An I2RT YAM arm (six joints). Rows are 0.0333 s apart.
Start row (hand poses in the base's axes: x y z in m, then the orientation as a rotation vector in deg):
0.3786, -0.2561, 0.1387, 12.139, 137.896, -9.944
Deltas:
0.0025, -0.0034, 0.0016, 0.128, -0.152, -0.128
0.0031, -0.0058, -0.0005, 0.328, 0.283, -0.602
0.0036, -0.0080, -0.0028, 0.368, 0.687, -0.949
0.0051, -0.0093, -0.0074, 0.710, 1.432, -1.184
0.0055, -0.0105, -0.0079, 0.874, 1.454, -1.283
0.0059, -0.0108, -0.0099, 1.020, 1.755, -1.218
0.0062, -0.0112, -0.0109, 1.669, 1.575, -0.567
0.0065, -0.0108, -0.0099, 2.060, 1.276, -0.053
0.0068, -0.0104, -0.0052, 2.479, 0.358, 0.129
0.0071, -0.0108, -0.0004, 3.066, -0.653, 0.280
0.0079, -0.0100, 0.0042, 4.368, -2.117, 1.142
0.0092, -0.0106, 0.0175, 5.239, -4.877, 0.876
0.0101, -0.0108, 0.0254, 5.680, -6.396, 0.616
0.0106, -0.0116, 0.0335, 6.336, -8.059, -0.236
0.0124, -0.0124, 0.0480, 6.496, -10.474, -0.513
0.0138, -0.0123, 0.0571, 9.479, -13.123, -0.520
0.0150, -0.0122, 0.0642, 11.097, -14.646, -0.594
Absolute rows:
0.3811, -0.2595, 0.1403, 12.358, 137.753, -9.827
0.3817, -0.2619, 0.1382, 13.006, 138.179, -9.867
0.3822, -0.2641, 0.1359, 13.430, 138.560, -10.036
0.3837, -0.2654, 0.1313, 13.847, 139.326, -9.840
0.3841, -0.2666, 0.1308, 14.042, 139.362, -9.691
0.3845, -0.2669, 0.1288, 14.021, 139.684, -9.527
0.3848, -0.2673, 0.1278, 13.536, 139.635, -8.417
0.3851, -0.2669, 0.1288, 13.103, 139.420, -7.666
0.3854, -0.2665, 0.1335, 13.108, 138.567, -6.954
0.3857, -0.2669, 0.1383, 13.230, 137.635, -6.045
0.3865, -0.2661, 0.1429, 12.837, 136.360, -3.909
0.3878, -0.2667, 0.1562, 13.636, 133.671, -2.664
0.3887, -0.2669, 0.1641, 14.183, 132.176, -2.083
0.3892, -0.2677, 0.1722, 15.515, 130.511, -1.502
0.3910, -0.2685, 0.1867, 15.953, 128.092, -1.167
0.3924, -0.2684, 0.1958, 17.293, 125.617, 2.557
0.3936, -0.2683, 0.2029, 18.085, 124.149, 4.529

